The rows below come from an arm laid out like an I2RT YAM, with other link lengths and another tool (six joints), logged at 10 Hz.
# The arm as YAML. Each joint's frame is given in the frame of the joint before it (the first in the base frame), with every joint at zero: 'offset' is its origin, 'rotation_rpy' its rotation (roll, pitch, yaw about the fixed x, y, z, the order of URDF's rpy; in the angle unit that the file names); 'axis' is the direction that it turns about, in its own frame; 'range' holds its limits. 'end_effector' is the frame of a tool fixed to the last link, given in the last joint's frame.
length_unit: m
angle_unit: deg
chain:
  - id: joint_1
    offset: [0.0, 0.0, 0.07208]
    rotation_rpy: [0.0, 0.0, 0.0]
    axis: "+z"
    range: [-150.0, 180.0]
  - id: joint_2
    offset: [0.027, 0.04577, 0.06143]
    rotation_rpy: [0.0, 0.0, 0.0]
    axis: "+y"
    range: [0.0, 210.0]
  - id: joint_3
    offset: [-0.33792, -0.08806, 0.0]
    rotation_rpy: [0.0, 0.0, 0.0]
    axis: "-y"
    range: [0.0, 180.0]
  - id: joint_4
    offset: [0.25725, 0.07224, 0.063]
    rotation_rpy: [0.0, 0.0, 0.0]
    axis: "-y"
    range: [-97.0, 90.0]
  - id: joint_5
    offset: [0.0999, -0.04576, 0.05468]
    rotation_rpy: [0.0, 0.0, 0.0]
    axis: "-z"
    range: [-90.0, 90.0]
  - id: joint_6
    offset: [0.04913, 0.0, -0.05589]
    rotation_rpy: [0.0, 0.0, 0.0]
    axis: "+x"
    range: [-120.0, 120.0]
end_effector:
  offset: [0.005, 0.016, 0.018]
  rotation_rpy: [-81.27, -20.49, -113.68]
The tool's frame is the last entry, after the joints.
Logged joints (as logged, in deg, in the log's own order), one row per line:
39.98, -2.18, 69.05, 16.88, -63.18, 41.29
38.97, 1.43, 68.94, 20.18, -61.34, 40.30
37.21, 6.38, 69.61, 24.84, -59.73, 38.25
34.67, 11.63, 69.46, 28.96, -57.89, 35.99
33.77, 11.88, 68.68, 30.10, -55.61, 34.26
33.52, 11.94, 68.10, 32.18, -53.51, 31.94
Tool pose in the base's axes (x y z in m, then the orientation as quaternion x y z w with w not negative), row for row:
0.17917, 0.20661, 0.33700, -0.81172, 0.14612, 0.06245, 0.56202
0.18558, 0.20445, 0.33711, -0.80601, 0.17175, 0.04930, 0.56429
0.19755, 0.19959, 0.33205, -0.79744, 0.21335, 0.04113, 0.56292
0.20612, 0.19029, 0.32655, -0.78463, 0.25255, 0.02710, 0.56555
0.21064, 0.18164, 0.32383, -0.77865, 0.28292, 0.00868, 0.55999
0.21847, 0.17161, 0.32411, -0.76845, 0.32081, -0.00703, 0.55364
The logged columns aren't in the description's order. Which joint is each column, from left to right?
Columns, left to right: joint_3, joint_4, joint_2, joint_6, joint_5, joint_1.
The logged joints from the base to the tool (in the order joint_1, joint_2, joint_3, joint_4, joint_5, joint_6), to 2 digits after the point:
41.29, 69.05, 39.98, -2.18, -63.18, 16.88
40.30, 68.94, 38.97, 1.43, -61.34, 20.18
38.25, 69.61, 37.21, 6.38, -59.73, 24.84
35.99, 69.46, 34.67, 11.63, -57.89, 28.96
34.26, 68.68, 33.77, 11.88, -55.61, 30.10
31.94, 68.10, 33.52, 11.94, -53.51, 32.18

